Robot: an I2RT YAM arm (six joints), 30 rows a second.
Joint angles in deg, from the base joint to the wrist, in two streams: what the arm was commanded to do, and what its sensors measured. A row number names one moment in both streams.
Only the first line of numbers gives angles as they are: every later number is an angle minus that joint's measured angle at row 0.
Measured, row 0: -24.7 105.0 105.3 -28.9 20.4 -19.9
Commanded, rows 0 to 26: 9.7 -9.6 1.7 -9.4 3.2 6.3; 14.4 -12.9 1.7 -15.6 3.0 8.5; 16.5 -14.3 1.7 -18.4 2.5 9.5; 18.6 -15.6 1.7 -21.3 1.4 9.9; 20.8 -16.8 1.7 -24.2 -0.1 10.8; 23.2 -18.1 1.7 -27.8 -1.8 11.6; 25.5 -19.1 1.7 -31.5 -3.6 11.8; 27.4 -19.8 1.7 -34.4 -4.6 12.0; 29.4 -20.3 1.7 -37.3 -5.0 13.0; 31.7 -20.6 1.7 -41.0 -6.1 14.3; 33.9 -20.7 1.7 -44.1 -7.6 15.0; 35.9 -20.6 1.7 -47.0 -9.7 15.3; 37.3 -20.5 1.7 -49.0 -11.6 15.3; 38.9 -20.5 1.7 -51.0 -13.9 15.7; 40.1 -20.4 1.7 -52.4 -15.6 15.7; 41.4 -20.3 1.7 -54.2 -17.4 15.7; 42.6 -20.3 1.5 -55.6 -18.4 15.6; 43.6 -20.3 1.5 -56.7 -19.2 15.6; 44.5 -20.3 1.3 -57.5 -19.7 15.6; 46.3 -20.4 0.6 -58.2 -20.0 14.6; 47.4 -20.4 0.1 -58.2 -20.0 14.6; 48.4 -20.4 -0.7 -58.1 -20.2 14.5; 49.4 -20.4 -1.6 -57.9 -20.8 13.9; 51.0 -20.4 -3.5 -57.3 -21.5 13.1; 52.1 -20.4 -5.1 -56.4 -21.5 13.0; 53.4 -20.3 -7.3 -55.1 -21.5 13.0; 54.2 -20.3 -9.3 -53.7 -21.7 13.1
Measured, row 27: 51.2 -20.1 -3.9 -56.0 -19.7 13.9
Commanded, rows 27 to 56: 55.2 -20.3 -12.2 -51.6 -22.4 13.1; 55.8 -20.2 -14.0 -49.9 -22.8 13.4; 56.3 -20.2 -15.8 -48.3 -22.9 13.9; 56.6 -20.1 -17.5 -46.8 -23.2 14.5; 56.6 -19.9 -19.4 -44.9 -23.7 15.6; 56.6 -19.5 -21.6 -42.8 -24.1 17.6; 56.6 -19.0 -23.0 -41.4 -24.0 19.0; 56.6 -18.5 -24.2 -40.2 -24.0 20.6; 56.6 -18.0 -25.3 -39.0 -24.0 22.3; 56.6 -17.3 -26.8 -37.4 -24.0 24.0; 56.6 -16.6 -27.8 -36.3 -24.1 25.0; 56.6 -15.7 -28.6 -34.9 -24.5 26.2; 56.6 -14.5 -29.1 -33.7 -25.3 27.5; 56.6 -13.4 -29.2 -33.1 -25.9 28.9; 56.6 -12.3 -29.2 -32.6 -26.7 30.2; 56.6 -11.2 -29.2 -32.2 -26.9 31.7; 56.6 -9.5 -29.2 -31.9 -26.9 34.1; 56.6 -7.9 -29.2 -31.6 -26.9 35.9; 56.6 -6.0 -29.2 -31.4 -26.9 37.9; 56.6 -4.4 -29.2 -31.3 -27.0 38.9; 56.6 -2.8 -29.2 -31.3 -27.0 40.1; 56.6 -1.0 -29.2 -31.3 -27.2 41.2; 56.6 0.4 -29.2 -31.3 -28.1 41.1; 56.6 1.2 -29.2 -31.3 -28.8 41.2; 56.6 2.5 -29.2 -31.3 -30.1 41.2; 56.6 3.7 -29.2 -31.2 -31.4 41.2; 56.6 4.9 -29.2 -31.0 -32.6 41.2; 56.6 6.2 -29.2 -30.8 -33.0 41.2; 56.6 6.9 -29.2 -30.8 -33.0 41.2; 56.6 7.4 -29.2 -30.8 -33.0 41.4
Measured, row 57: 56.3 4.9 -29.1 -31.0 -30.4 39.6
